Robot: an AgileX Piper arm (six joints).
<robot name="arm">
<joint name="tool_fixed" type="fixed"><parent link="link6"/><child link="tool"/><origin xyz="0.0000 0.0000 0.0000" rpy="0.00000 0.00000 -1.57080"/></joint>
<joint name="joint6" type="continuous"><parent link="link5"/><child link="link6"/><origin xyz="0.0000 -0.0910 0.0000" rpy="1.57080 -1.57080 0.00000"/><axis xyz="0 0 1"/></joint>
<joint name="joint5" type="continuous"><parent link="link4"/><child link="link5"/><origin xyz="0.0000 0.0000 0.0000" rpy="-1.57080 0.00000 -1.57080"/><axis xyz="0 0 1"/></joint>
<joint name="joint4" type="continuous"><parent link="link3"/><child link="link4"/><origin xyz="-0.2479 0.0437 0.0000" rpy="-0.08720 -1.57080 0.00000"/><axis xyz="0 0 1"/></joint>
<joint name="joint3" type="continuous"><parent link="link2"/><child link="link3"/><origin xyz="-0.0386 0.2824 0.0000" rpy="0.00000 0.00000 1.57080"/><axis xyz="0 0 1"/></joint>
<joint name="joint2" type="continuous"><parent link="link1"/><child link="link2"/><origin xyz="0.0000 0.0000 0.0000" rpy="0.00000 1.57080 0.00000"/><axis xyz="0 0 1"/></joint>
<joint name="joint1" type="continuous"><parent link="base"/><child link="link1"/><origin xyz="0.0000 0.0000 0.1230" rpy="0.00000 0.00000 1.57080"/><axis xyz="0 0 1"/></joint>
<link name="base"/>
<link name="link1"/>
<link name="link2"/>
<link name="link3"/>
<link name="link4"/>
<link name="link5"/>
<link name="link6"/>
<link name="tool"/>
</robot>
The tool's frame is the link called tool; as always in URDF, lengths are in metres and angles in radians. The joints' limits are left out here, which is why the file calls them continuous.
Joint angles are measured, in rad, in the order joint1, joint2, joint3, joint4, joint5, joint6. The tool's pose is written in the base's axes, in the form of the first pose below.
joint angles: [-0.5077 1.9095 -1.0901 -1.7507 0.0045 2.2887]
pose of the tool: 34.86 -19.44 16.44 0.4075 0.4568 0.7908 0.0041
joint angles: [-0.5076 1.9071 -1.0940 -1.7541 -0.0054 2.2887]
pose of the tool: 34.96 -19.39 16.63 0.4095 0.4532 0.7917 0.0079
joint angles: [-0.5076 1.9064 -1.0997 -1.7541 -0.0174 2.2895]
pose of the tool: 35.10 -19.34 16.80 0.4113 0.4510 0.7920 0.0135
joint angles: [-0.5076 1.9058 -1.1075 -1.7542 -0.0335 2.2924]
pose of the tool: 35.29 -19.29 17.02 0.4136 0.4486 0.7920 0.0213
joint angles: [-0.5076 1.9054 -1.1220 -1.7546 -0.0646 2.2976]
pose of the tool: 35.65 -19.17 17.40 0.4173 0.4437 0.7923 0.0361
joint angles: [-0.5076 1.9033 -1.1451 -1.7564 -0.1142 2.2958]
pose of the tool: 36.18 -18.96 18.09 0.4238 0.4306 0.7948 0.0572
